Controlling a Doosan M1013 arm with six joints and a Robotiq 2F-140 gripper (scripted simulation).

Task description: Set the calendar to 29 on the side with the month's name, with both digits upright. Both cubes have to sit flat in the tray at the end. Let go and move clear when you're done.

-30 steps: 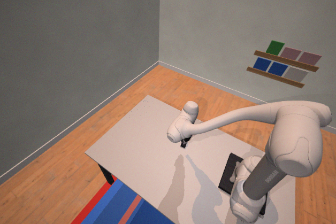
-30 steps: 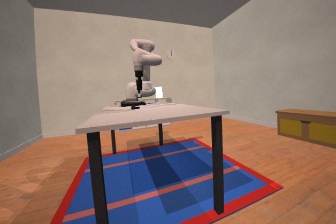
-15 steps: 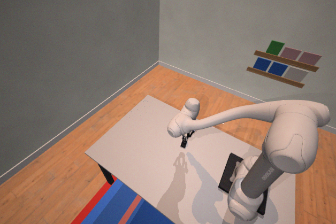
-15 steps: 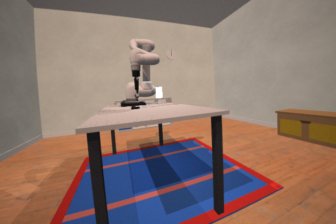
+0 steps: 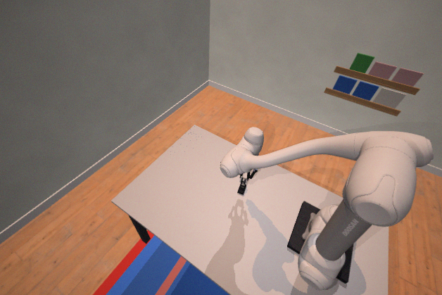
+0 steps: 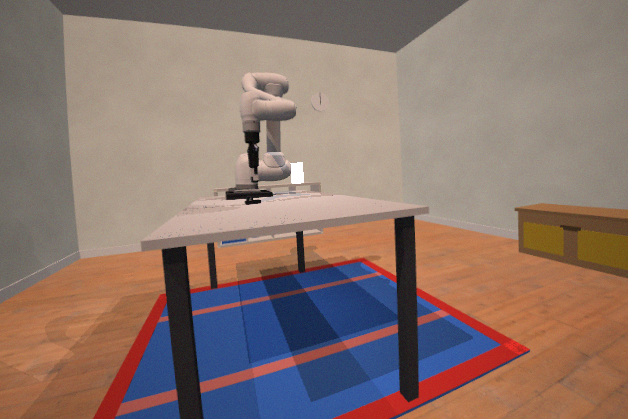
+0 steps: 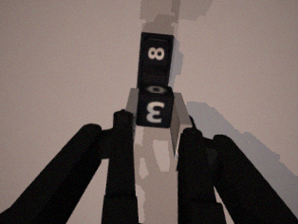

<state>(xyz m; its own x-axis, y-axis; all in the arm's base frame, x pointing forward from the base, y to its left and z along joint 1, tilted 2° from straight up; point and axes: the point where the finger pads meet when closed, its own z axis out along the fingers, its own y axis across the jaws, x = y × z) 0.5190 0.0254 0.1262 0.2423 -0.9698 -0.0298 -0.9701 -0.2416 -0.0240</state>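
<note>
Right now my hand is 2 cm to the left of the black calendar tray and 14 cm above it.
</note>
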